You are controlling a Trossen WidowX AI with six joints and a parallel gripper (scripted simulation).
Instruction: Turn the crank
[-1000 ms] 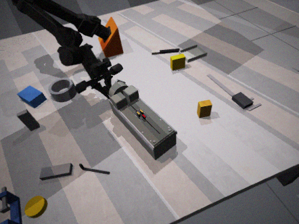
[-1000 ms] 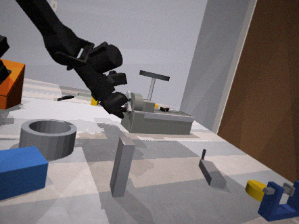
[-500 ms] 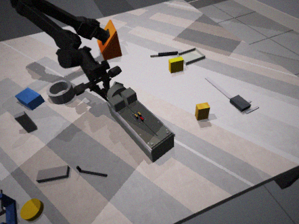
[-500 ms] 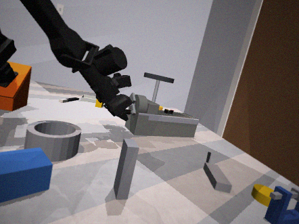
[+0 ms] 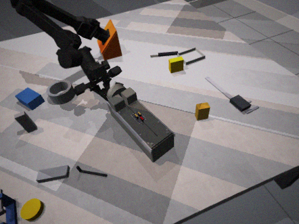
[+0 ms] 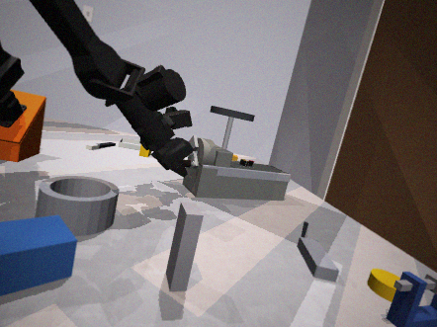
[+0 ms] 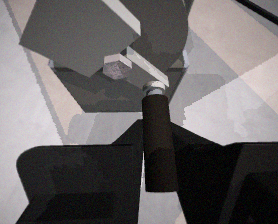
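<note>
Right now my gripper tip is 2 cm past the dark crank handle, 1 cm to the left of it and 3 cm below it. The rest, counted from my gripper tip: black hex key (25 cm ahead, 11 cm to the right, 3 cm below); then blue block (14 cm behind, 33 cm to the right, 2 cm below); then red pointer (16 cm ahead, 10 cm to the left, 4 cm above).
</note>
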